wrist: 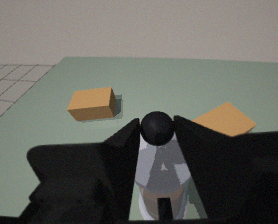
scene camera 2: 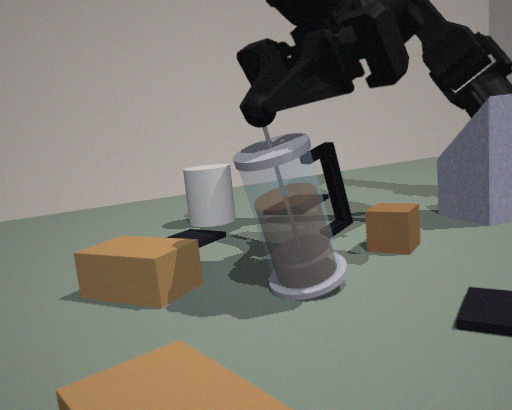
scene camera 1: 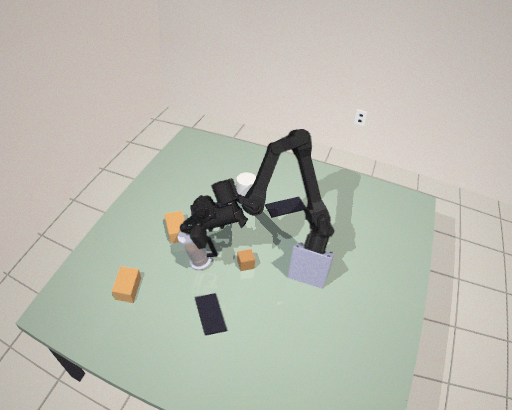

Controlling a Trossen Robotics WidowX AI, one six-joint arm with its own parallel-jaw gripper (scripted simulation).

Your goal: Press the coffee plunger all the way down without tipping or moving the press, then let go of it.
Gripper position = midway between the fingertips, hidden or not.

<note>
In view: the gripper [scene camera 2: 253, 110], a coffee press [scene camera 2: 278, 174] and a white cylinder [scene camera 2: 209, 192].
The coffee press is seen too in the wrist view [wrist: 162, 177] and in scene camera 1 [scene camera 1: 199, 258]. The gripper shows as well in the wrist view [wrist: 156, 121] and in scene camera 1 [scene camera 1: 182, 227].
</note>
